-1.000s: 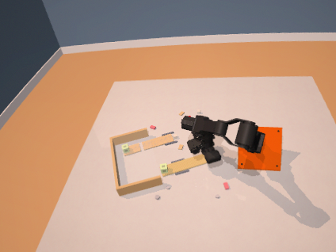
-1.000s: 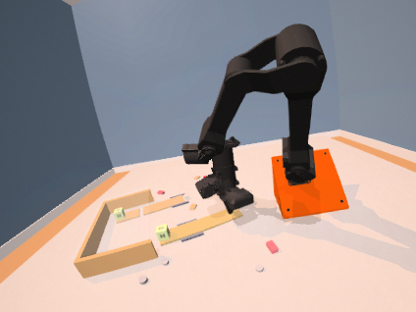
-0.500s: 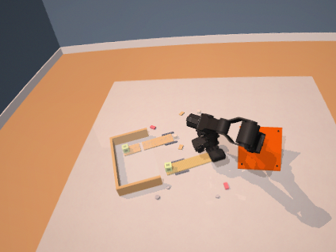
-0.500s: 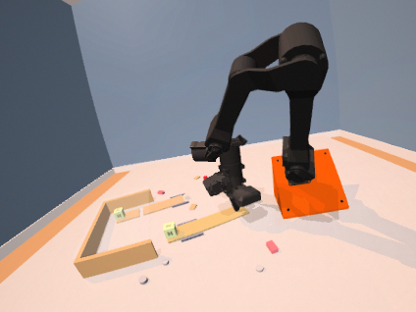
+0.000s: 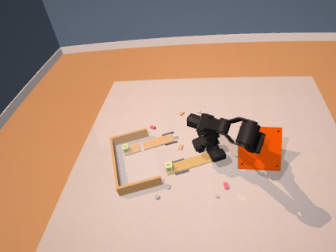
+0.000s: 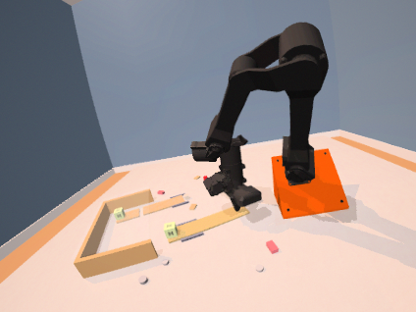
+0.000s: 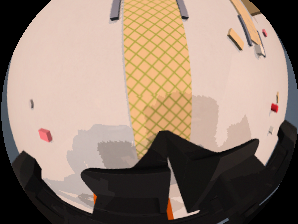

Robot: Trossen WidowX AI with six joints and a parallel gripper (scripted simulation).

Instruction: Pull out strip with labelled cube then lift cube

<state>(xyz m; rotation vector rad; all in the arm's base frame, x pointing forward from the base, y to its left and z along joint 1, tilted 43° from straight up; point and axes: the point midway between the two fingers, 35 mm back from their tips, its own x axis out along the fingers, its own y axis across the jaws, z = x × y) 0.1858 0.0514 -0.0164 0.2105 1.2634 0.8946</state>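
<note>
The strip is 80 mm ahead of my gripper tip and 40 mm to the left of it.
</note>
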